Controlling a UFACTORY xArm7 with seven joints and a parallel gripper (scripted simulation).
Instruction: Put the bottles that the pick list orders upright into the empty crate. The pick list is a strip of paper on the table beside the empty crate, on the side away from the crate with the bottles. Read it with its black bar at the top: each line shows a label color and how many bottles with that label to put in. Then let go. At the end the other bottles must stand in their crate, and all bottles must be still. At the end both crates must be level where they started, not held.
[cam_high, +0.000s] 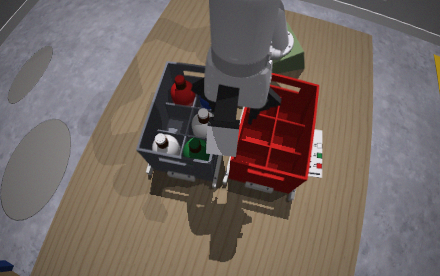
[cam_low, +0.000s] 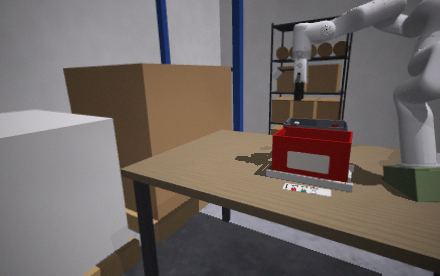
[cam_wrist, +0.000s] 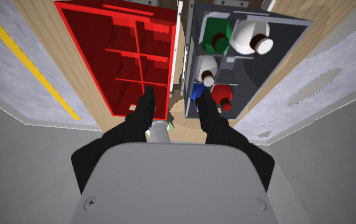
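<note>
My gripper is now 170 mm past the red-label bottle, 150 mm to the left of it and 230 mm above it. Round my hand: green bottle: 10 mm ahead, 90 mm to the right, 230 mm below; red crate: 60 mm behind, 120 mm to the left, 230 mm below; grey crate: 80 mm behind, 120 mm to the right, 230 mm below.
</note>
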